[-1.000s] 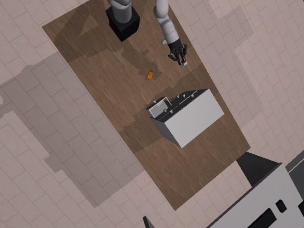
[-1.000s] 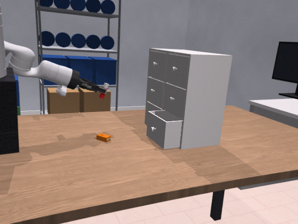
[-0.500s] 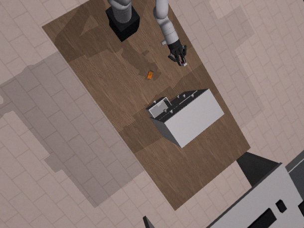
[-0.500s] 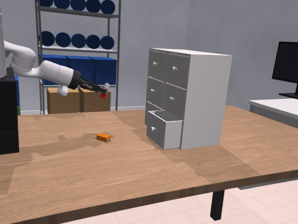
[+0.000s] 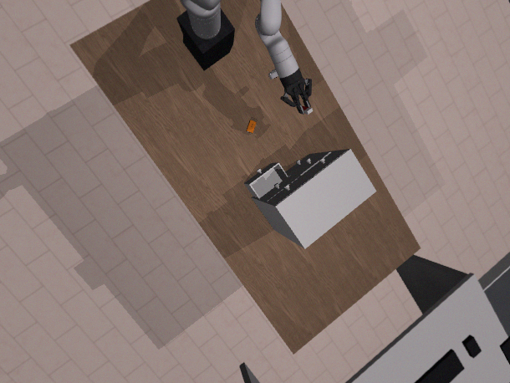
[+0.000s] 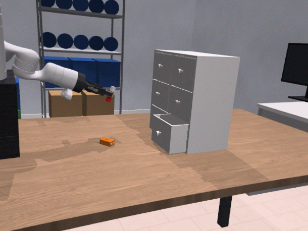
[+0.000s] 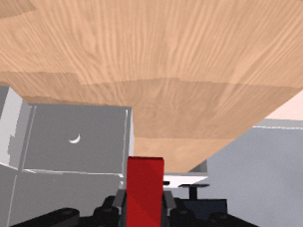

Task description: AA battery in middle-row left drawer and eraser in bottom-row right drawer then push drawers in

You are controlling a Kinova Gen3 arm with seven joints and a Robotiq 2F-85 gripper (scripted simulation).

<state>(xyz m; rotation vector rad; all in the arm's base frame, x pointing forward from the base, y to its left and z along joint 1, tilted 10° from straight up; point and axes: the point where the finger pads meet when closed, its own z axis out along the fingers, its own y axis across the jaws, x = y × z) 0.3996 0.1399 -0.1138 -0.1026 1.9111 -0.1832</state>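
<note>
Now: hand 250 mm short of the AA battery, 140 mm to the left of it and 30 mm above it. From my hand the other things lie so: eraser: 10 mm ahead; then orange battery: 50 mm behind, 180 mm to the right, 140 mm below.
</note>
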